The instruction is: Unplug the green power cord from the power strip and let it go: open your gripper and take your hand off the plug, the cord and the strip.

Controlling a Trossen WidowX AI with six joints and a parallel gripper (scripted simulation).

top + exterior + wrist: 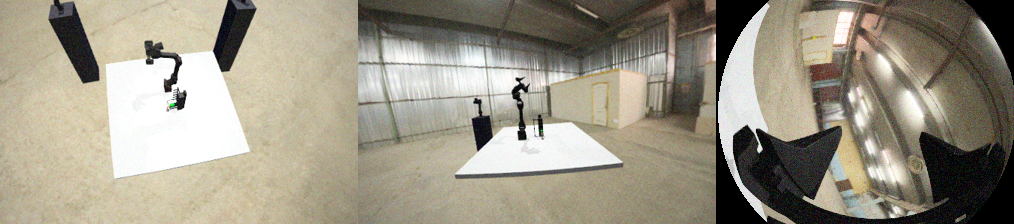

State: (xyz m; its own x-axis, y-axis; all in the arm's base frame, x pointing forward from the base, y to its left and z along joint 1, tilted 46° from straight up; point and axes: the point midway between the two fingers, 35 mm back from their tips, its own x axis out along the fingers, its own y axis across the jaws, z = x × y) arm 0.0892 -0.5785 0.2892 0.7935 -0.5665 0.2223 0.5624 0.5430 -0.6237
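The green plug lies 62 cm below my gripper tip, 21 cm to the left of it and 11 cm ahead of it.
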